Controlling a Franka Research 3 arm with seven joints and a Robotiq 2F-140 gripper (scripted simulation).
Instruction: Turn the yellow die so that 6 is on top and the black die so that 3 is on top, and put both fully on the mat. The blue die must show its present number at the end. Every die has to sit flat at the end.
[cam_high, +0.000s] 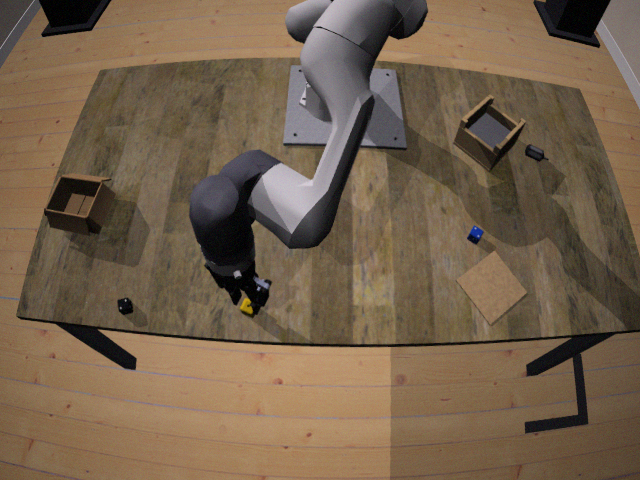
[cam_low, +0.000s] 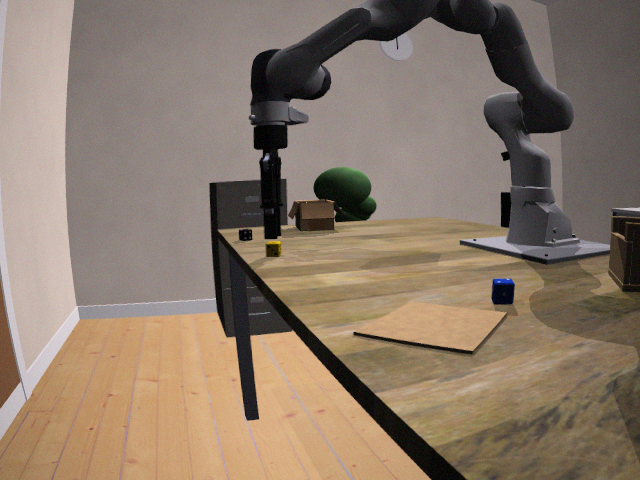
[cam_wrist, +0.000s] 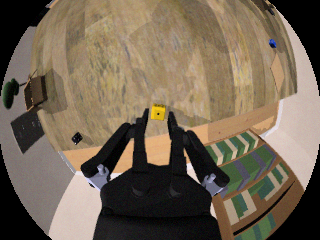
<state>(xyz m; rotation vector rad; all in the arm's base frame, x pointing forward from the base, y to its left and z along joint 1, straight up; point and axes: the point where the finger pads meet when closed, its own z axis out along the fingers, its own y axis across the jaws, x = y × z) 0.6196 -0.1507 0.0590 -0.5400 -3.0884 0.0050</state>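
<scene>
My hand is 6 cm above the yellow die. Also, from my hand: cardboard box (51 cm to the right, 22 cm behind, 3 cm below); blue die (53 cm to the left, 22 cm behind, 6 cm below); black die (30 cm to the right, 6 cm below, 3 cm ahead).
</scene>
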